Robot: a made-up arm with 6 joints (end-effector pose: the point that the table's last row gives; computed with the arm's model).
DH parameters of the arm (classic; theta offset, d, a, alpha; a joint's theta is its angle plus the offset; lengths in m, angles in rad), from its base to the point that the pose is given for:
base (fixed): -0.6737 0 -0.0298 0
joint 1: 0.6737 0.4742 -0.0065 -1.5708
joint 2: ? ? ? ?
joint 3: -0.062 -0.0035 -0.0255 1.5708
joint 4: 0 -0.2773 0.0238 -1.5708
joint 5: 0 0.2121 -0.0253 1.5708
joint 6: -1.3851 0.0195 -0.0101 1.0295
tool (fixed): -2.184 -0.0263 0 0
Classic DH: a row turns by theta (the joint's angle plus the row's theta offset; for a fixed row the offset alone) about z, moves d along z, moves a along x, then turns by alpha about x.
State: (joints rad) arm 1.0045 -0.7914 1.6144 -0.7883 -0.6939 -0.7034
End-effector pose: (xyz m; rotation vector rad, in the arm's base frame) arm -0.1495 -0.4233 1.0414 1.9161 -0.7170 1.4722
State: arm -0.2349 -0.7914 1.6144 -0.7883 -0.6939 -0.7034
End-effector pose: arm -0.4822 -0.0058 1.0414 1.0131 -1.5033 0.6456
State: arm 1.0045 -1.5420 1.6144 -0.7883 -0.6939 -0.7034
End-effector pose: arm -0.2945 -0.6513 0.5928 2.0598 -1.5141 1.8014
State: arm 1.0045 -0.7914 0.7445 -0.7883 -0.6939 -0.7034
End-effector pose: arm -0.0116 -0.2065 1.0247 1.5641 0.0492 1.0149
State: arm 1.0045 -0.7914 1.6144 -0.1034 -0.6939 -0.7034
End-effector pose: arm -0.1321 -0.5310 0.9513 1.9939 -1.0973 0.6833
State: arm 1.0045 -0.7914 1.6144 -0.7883 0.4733 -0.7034
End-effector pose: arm -0.1511 -0.4174 1.0437 -2.2773 0.7465 -1.1384
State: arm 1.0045 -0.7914 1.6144 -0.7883 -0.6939 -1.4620
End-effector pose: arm -0.1633 -0.4321 1.0330 1.9093 0.2356 1.7977
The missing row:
joint 2: 1.5088 0 -0.4294 3.1416
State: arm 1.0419 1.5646 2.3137 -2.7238 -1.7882 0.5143
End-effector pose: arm 0.1197 0.7117 0.6660 1.5969 0.4203 2.6260
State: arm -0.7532 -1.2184 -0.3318 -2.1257 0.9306 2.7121
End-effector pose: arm -0.0579 0.2047 0.6826 -0.7458 -0.6067 -1.9412
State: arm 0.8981 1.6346 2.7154 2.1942 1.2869 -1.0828
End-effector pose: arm 0.1310 0.3688 0.8104 -0.3382 -1.9927 1.3032
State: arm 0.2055 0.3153 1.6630 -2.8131 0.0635 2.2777
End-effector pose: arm 0.1580 0.2629 1.1363 1.0745 -1.5094 -0.1586
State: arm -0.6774 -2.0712 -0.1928 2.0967 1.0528 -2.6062
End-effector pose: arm -0.4581 0.4824 0.4182 -0.3393 -1.5089 -0.1071
